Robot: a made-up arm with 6 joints. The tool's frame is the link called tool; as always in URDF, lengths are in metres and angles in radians.
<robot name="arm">
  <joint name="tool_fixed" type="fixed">
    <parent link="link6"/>
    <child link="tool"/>
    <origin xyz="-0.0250 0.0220 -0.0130" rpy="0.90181 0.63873 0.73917"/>
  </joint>
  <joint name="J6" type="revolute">
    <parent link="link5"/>
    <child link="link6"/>
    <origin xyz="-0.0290 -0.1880 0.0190" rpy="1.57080 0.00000 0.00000"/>
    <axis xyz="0 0 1"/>
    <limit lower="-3.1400" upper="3.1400" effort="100" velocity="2.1"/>
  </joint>
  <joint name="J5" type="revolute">
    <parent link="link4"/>
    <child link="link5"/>
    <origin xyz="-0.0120 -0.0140 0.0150" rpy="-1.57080 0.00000 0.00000"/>
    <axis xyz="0 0 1"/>
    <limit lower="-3.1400" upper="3.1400" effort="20" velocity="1.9"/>
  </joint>
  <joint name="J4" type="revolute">
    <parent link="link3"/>
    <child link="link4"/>
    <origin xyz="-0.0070 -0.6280 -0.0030" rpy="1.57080 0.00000 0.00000"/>
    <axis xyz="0 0 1"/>
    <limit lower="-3.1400" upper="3.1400" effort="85" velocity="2.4"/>
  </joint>
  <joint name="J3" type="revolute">
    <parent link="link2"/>
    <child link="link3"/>
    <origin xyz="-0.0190 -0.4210 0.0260" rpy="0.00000 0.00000 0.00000"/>
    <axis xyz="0 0 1"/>
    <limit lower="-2.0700" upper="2.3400" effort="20" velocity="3.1"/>
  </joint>
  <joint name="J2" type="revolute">
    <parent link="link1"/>
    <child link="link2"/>
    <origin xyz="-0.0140 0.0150 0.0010" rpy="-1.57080 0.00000 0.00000"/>
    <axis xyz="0 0 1"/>
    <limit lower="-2.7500" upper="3.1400" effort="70" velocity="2.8"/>
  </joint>
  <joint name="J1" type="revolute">
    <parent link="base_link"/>
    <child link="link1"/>
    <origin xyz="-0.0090 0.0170 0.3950" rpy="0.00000 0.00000 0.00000"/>
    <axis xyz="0 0 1"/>
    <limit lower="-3.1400" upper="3.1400" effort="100" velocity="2.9"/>
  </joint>
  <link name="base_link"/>
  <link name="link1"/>
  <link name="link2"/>
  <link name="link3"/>
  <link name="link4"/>
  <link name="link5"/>
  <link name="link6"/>
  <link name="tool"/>
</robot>
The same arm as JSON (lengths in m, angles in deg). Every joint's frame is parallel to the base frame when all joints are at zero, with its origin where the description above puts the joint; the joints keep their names.
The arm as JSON. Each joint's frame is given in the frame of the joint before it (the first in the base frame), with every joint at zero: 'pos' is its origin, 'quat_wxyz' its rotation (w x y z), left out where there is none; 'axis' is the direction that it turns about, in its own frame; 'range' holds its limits. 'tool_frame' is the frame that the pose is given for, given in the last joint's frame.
{"length_unit": "m", "angle_unit": "deg", "joints": [
  {"joint": "J1", "pos": [-0.009, 0.017, 0.395], "axis": [0.0, 0.0, 1.0], "range": [-179.91, 179.91]},
  {"joint": "J2", "pos": [-0.014, 0.015, 0.001], "axis": [0.0, 1.0, 0.0], "range": [-157.56, 179.91]},
  {"joint": "J3", "pos": [-0.019, 0.026, 0.421], "axis": [0.0, 1.0, 0.0], "range": [-118.6, 134.07]},
  {"joint": "J4", "pos": [-0.007, -0.003, 0.628], "axis": [0.0, 0.0, 1.0], "range": [-179.91, 179.91]},
  {"joint": "J5", "pos": [-0.012, -0.014, 0.015], "axis": [0.0, 1.0, 0.0], "range": [-179.91, 179.91]},
  {"joint": "J6", "pos": [-0.029, 0.019, 0.188], "axis": [0.0, 0.0, 1.0], "range": [-179.91, 179.91]}
], "tool_frame": {"pos": [-0.025, 0.022, -0.013], "quat_wxyz": [0.846264, 0.28373, 0.41296, 0.181104]}}

